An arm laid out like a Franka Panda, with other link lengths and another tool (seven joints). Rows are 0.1 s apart.
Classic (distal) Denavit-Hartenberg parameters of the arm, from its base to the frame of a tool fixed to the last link. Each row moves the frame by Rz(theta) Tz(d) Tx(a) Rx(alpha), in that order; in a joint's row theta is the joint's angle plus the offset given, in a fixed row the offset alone. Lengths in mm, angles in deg.
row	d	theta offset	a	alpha
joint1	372.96	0	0	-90
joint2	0	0	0	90
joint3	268.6	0	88.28	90
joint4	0	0	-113.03	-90
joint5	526.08	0	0	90
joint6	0	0	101.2	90
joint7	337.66	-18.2	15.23	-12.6
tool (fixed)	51.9	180	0	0
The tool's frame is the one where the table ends.
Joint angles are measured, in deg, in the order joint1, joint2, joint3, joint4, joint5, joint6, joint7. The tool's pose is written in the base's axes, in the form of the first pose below.
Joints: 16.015 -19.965 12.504 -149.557 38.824 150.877 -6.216
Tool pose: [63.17 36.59 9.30 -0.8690 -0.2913 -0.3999 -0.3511 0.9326 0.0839]
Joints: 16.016 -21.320 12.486 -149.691 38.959 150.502 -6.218
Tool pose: [63.47 36.75 10.68 -0.8631 -0.2891 -0.4141 -0.3531 0.9317 0.0855]
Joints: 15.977 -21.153 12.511 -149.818 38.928 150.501 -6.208
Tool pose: [63.30 36.64 10.30 -0.8651 -0.2899 -0.4094 -0.3525 0.9319 0.0850]
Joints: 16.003 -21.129 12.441 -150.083 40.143 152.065 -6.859
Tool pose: [64.02 36.39 10.58 -0.8621 -0.2713 -0.4279 -0.3388 0.9367 0.0885]
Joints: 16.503 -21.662 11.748 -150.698 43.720 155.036 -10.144
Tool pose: [65.55 35.96 11.82 -0.8445 -0.2436 -0.4770 -0.3263 0.9402 0.0974]
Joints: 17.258 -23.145 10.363 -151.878 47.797 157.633 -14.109
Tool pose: [66.97 34.88 13.46 -0.8236 -0.2109 -0.5266 -0.3109 0.9442 0.1082]
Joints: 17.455 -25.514 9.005 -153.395 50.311 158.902 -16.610
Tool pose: [67.97 33.22 15.17 -0.8079 -0.1791 -0.5614 -0.2915 0.9494 0.1166]
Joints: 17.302 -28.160 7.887 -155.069 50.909 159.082 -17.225
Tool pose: [68.36 31.56 16.49 -0.8005 -0.1544 -0.5790 -0.2730 0.9541 0.1229]
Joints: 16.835 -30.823 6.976 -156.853 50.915 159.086 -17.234
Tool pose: [68.59 29.74 17.52 -0.7959 -0.1302 -0.5913 -0.2518 0.9593 0.1276]
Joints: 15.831 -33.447 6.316 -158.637 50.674 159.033 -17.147
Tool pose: [68.87 27.55 18.41 -0.7913 -0.1057 -0.6022 -0.2272 0.9653 0.1291]
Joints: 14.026 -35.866 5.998 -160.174 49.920 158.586 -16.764
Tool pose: [69.24 24.90 19.15 -0.7887 -0.0820 -0.6093 -0.1988 0.9718 0.1265]
